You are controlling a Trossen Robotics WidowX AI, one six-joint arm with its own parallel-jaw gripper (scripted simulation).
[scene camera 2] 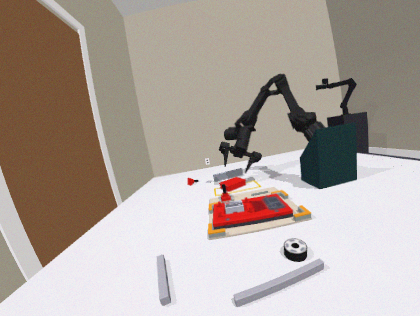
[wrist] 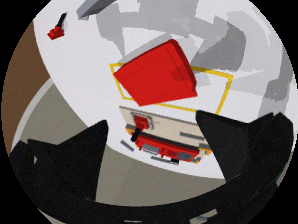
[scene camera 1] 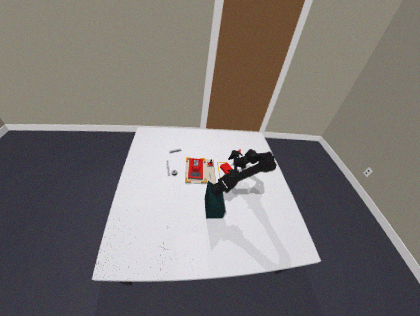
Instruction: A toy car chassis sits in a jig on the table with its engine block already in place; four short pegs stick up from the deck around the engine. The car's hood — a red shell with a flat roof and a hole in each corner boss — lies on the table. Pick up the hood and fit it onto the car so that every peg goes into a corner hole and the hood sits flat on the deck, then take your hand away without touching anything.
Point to a red hood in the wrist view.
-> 162,74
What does the gripper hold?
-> Nothing.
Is the gripper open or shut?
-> Open.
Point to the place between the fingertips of the gripper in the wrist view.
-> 152,119
